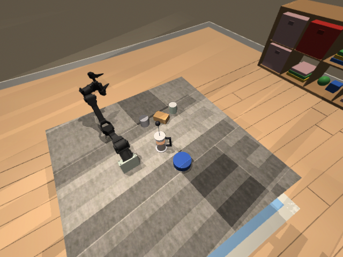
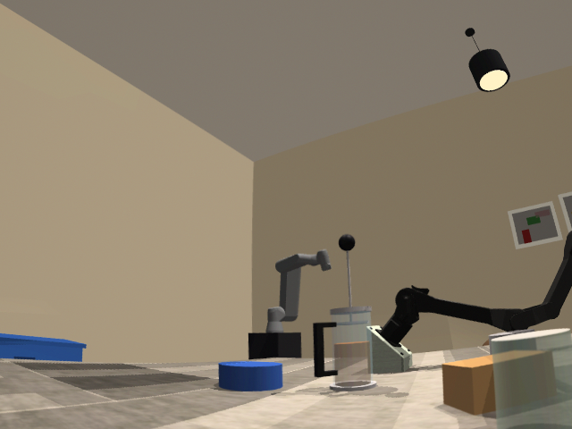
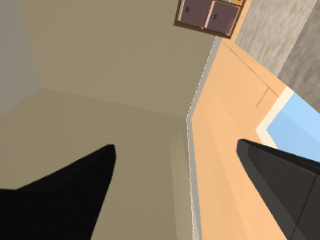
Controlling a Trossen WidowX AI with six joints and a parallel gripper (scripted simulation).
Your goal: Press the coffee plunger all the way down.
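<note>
My gripper tip is now 17 cm short of the glass coffee press, 62 cm to the left of it and 14 cm above it. The rest, counted from my gripper tip: blue disc: 23 cm ahead, 79 cm to the right, 25 cm below; orange block: 28 cm ahead, 37 cm to the right, 24 cm below; grey cylinder: 14 cm ahead, 34 cm to the right, 23 cm below.
</note>
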